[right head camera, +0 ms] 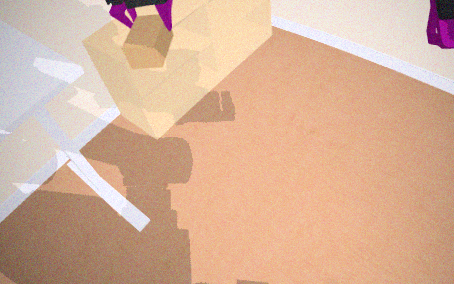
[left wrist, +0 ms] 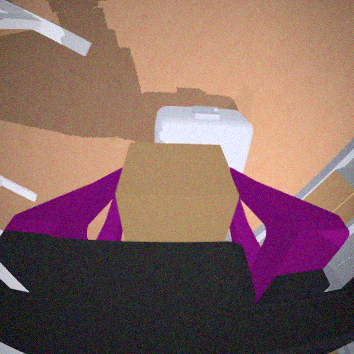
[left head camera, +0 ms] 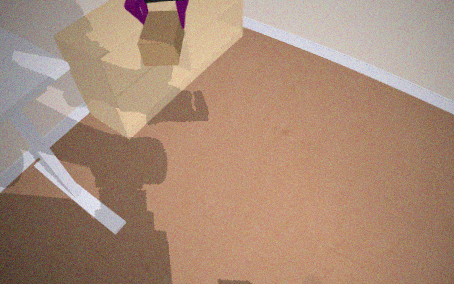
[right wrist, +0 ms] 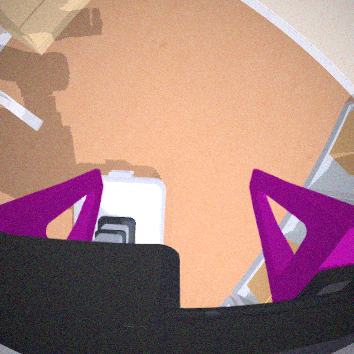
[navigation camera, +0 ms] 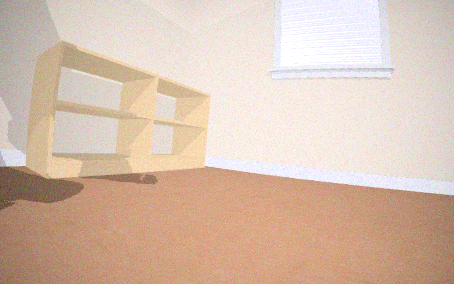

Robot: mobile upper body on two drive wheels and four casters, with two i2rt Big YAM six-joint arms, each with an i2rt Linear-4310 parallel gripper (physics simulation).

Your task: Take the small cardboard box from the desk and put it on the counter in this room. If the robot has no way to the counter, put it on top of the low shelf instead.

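Places are measured from the left arm's base along level axes (x ahead, y left, z up), in millimetres.
Where they show: left gripper, fingertip midpoint: (right head camera: 154, 31) (left wrist: 175, 175) (left head camera: 166, 28); right gripper, fingertip midpoint: (right wrist: 175, 176).
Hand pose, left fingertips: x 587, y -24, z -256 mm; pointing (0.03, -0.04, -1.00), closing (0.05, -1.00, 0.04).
After its pixels a point has its place.
The small cardboard box (left head camera: 161, 42) @(x 509, y -34, z -231 mm) (right head camera: 147, 45) @(x 509, y -42, z -231 mm) (left wrist: 175, 200) @(x 593, y -22, z -226 mm) is held by my left gripper (left head camera: 164, 24) @(x 587, y -24, z -256 mm) (right head camera: 151, 27) @(x 587, y -24, z -256 mm) (left wrist: 175, 175) @(x 587, y -24, z -256 mm), whose purple fingers press on its two sides. In both head views the box overlaps the low shelf, but its height above it is unclear. My right gripper (right wrist: 175, 176) @(x 370, y -456, z -117 mm) is open and empty; part of it shows at the upper right in the right head view. The low pale wooden shelf (left head camera: 215, 30) @(x 2185, y 70, z -1331 mm) (right head camera: 240, 30) @(x 2184, y 98, z -1331 mm) (navigation camera: 42, 115) @(x 1253, y 605, z -1134 mm) stands ahead to the left, in a corner. The counter does not show.
A white foot (left head camera: 102, 215) (right head camera: 120, 205) (right wrist: 22, 112) of the desk stands on the floor near the shelf's left end. A wall with a white baseboard (left head camera: 350, 60) @(x 1892, y -898, z -1344 mm) (navigation camera: 300, 172) @(x 1924, y -848, z -1364 mm) runs at the right, below a window (navigation camera: 330, 35) @(x 1834, y -1008, z -313 mm). A grey-edged frame with brown panels shows at the right in both wrist views.
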